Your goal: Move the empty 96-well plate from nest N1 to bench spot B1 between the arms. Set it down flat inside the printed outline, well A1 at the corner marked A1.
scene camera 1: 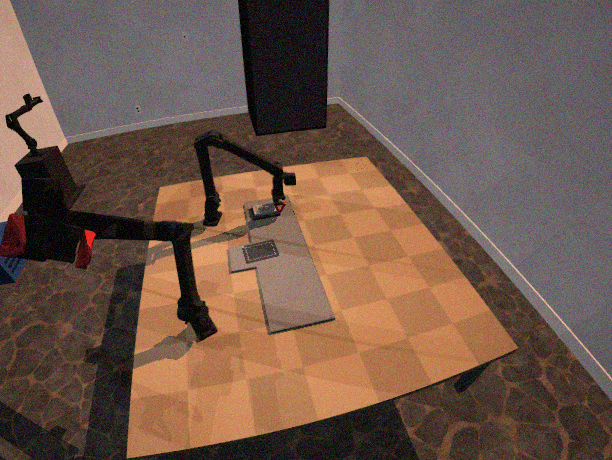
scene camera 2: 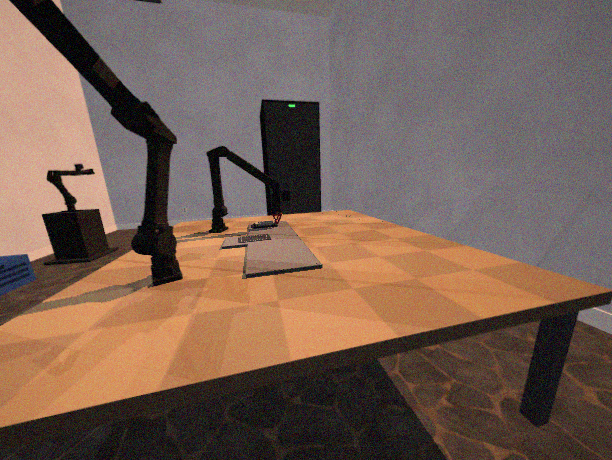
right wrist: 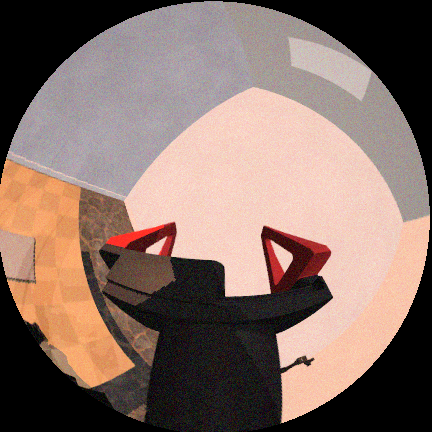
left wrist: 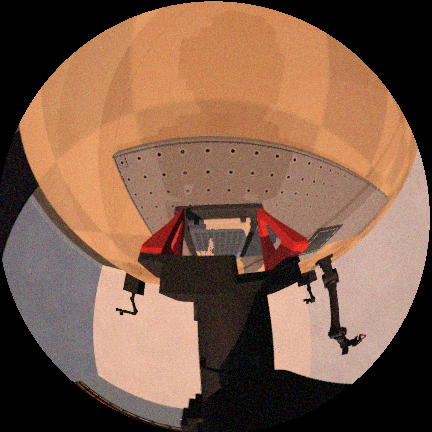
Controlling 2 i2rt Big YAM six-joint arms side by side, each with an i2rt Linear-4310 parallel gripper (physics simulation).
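Frame: origin at the left arm's base, x right, y ahead, z up, level; millimetres.
Where they show: left gripper, fingertip midpoint: (scene camera 1: 278, 207) (scene camera 2: 276, 222) (left wrist: 221, 211); right gripper, fingertip midpoint: (scene camera 1: 58, 253) (right wrist: 218, 228); left arm's base, link origin: (scene camera 1: 212, 219) (scene camera 2: 219, 230); right arm's base, link origin: (scene camera 1: 203, 326) (scene camera 2: 167, 276) (left wrist: 323, 258).
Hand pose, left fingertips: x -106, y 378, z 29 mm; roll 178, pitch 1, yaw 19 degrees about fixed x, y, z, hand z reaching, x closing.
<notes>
Each offset is from my left fingertips to the centre of the thing. Level surfaces: height alone.
The empty 96-well plate @(dx +29, dy -78, dz +3 mm) (scene camera 1: 265, 208) (scene camera 2: 263, 225) (left wrist: 220, 241) sits in its dark nest N1 at the far end of the grey board. My left gripper (scene camera 1: 281, 205) (scene camera 2: 278, 218) (left wrist: 221, 211) is open, pointing down low at the plate's picture-right end in scene camera 1; in the left wrist view the plate shows between its spread red fingers. Exact clearance is unclear. The printed outline of B1 @(dx +353, dy -38, dz -15 mm) (scene camera 1: 262, 259) (left wrist: 312, 242) lies bare on the board; its A1 mark is too small to read. My right gripper (scene camera 1: 48, 246) (right wrist: 218, 228) is open and empty, raised away from the board.
The grey board @(dz -16 mm) (scene camera 1: 295, 295) (scene camera 2: 285, 257) lies on the checkered wooden table @(dz -29 mm) (scene camera 1: 400, 310). The right arm's upright link (scene camera 1: 185, 270) (scene camera 2: 159, 185) stands nearer the camera. A black cabinet (scene camera 1: 287, 70) (scene camera 2: 292, 160) stands behind the table, and another small arm stands on a black pedestal (scene camera 2: 75, 235).
</notes>
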